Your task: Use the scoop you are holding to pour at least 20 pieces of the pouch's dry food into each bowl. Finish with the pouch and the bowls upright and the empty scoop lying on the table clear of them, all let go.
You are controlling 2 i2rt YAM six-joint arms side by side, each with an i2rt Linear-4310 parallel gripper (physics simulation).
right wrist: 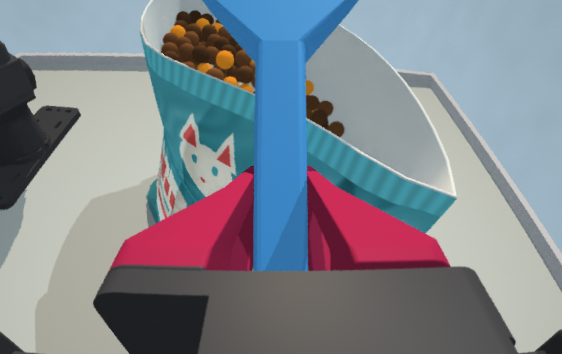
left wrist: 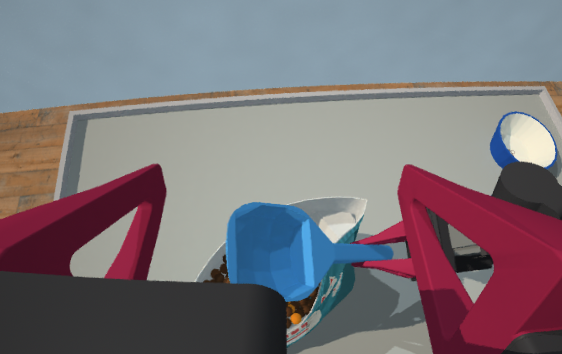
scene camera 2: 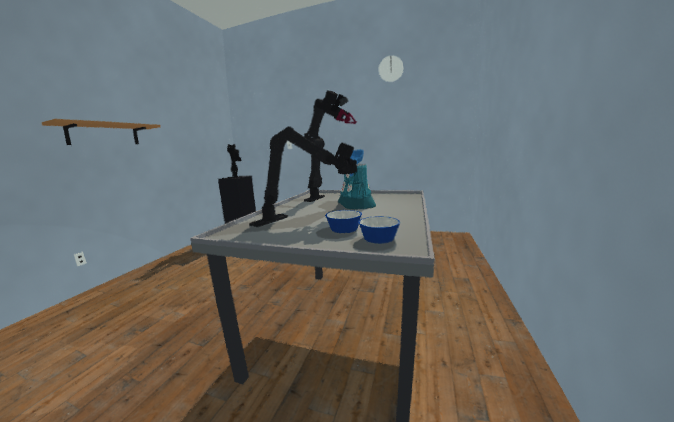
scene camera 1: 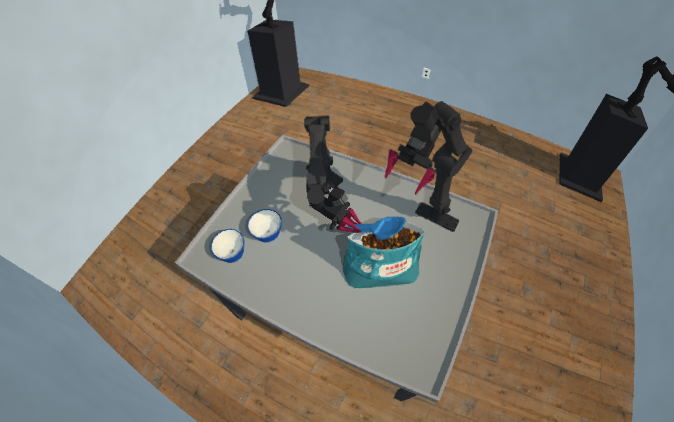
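Observation:
The teal pouch [scene camera 1: 382,272] [scene camera 2: 356,194] [left wrist: 345,285] [right wrist: 175,102] stands upright and open, with brown and orange pieces [scene camera 1: 405,237] [right wrist: 200,52] inside. My right gripper [scene camera 1: 358,228] [left wrist: 350,254] [right wrist: 280,178] is shut on the handle of the blue scoop [scene camera 1: 390,228] [scene camera 2: 358,156] [left wrist: 270,245] [right wrist: 280,125], whose head is over the pouch mouth. No pieces show in the scoop in the left wrist view. Two blue bowls with white insides, one [scene camera 1: 264,225] [scene camera 2: 343,223] and another [scene camera 1: 227,245] [scene camera 2: 380,231], stand upright; a tiny dark spot shows in each. My left gripper [scene camera 1: 401,185] [scene camera 2: 354,120] [left wrist: 281,178] is open, high behind the pouch.
The grey table [scene camera 1: 310,305] [scene camera 2: 312,257] has a low raised rim. The left arm's base [scene camera 1: 437,216] is on the table behind the pouch, at the right in scene camera 1. Two dark pedestals [scene camera 1: 276,62] [scene camera 1: 604,145] with small arms stand on the floor behind the table.

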